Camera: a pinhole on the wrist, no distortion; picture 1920 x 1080 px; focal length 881.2 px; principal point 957.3 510.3 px. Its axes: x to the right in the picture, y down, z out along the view. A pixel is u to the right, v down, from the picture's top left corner.
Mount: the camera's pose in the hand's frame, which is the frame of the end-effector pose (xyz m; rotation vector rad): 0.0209 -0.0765 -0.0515 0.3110 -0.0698 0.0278
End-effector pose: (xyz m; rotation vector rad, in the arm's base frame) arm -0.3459 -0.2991 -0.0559 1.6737 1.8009 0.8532
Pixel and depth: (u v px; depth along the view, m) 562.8 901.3 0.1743
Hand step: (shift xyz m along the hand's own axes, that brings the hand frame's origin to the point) -0.0711 -0.0576 0.1319
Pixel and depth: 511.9 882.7 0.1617
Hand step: -0.0736 -0.0624 0.1169
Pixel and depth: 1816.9 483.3 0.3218
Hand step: 0.3136 -0.1794 0.2740
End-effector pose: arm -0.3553 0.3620 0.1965 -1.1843 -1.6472 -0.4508
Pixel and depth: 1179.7 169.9 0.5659
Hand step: 0.1352 -0.4557 0.4297
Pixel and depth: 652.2 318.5 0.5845
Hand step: -0.2137 -0.3802 0.4500
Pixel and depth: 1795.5 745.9 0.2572
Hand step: 0.2457 -0.0859 0.2315
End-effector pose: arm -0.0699 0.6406 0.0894 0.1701 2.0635 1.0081
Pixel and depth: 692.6 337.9 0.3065
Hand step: -0.0883 -0.2291 0.2146
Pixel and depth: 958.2 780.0 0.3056
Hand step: -0.0020 -0.0812 0.2672
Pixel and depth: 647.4 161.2 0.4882
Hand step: -0.1743 -0.4131 0.3407
